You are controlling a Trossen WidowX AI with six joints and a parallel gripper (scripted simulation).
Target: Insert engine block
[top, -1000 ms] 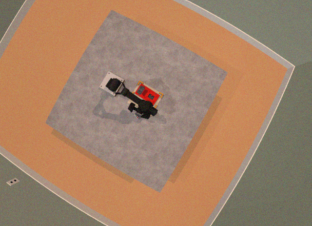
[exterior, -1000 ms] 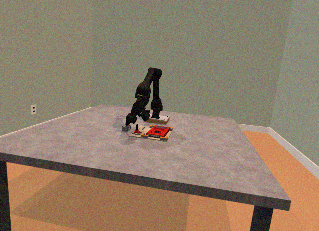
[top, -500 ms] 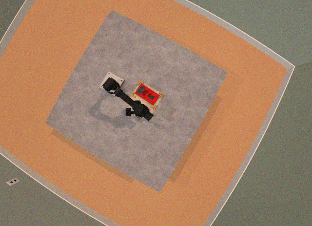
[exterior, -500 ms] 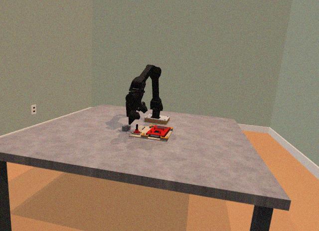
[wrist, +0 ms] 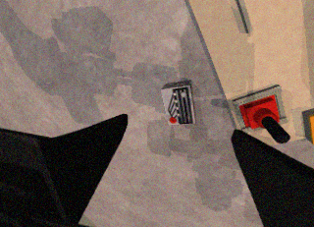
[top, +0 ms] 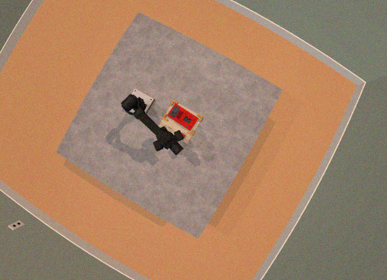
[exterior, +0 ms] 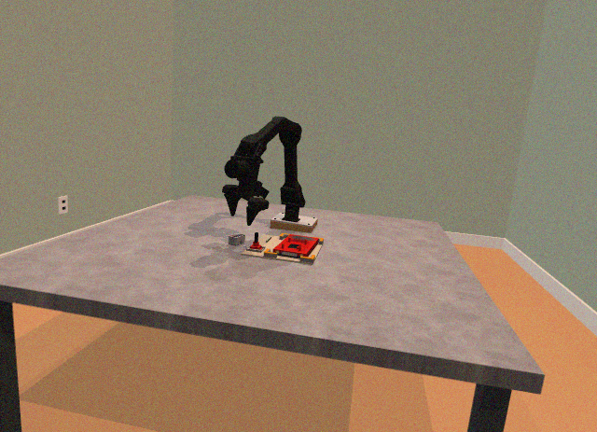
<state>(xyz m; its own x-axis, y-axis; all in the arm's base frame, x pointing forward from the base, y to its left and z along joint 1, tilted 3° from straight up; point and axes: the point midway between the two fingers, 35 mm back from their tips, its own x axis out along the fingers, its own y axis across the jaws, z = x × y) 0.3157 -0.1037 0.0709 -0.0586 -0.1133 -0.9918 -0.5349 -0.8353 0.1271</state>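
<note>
The grey engine block lies 7 cm below my gripper tip. Also, from my gripper tip: black upright peg (8 cm to the left, 6 cm ahead, 5 cm below).
</note>
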